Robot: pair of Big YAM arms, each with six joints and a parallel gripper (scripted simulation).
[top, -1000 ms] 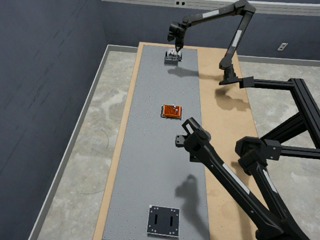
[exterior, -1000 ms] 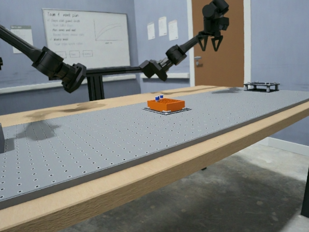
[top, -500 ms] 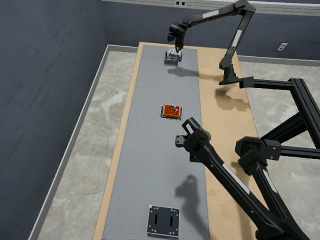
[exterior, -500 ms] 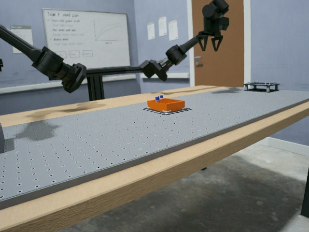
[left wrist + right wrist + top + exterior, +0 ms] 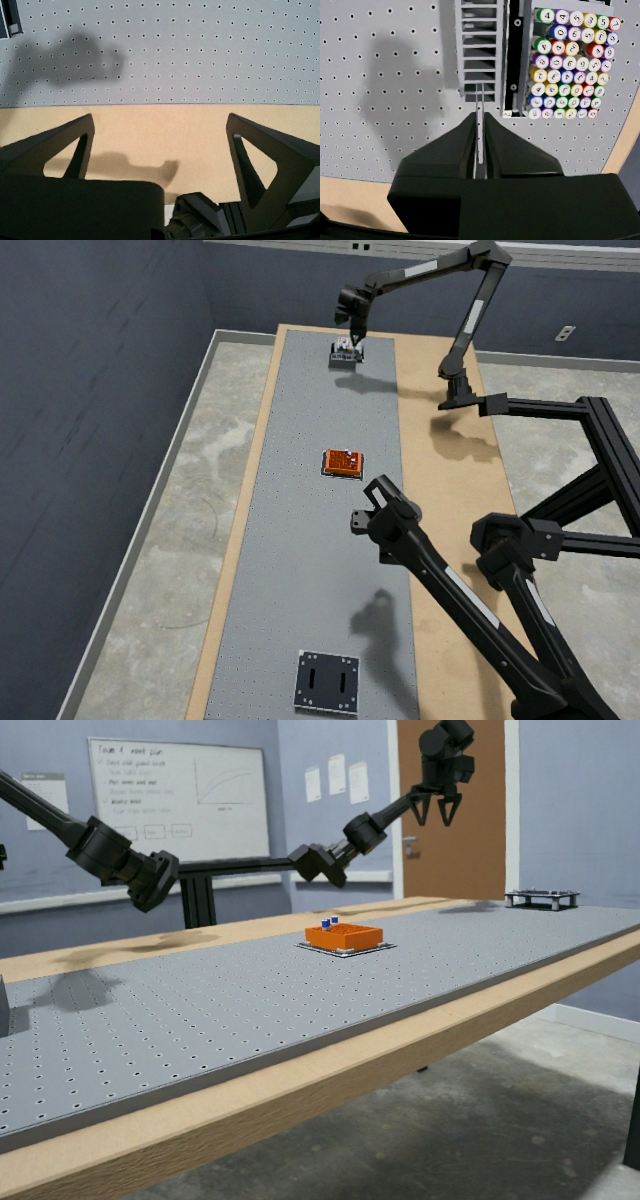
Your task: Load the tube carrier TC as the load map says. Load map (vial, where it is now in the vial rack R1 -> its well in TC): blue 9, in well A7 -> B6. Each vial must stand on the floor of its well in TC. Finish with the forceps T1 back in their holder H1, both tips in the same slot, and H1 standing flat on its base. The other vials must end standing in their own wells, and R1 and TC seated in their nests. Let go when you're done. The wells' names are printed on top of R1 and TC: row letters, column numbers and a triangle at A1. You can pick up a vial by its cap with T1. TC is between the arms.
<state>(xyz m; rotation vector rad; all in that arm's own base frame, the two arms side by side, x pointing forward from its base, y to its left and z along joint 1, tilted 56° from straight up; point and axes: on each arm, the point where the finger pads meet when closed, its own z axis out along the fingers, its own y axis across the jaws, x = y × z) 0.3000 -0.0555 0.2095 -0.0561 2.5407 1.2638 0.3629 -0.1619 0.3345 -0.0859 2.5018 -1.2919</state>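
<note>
The grey holder H1 lies 110 mm below my right hand and 40 mm ahead of it. From my right hand the other things lie so: orange tube carrier (560 mm to the left, 100 mm below, 50 mm ahead).
</note>
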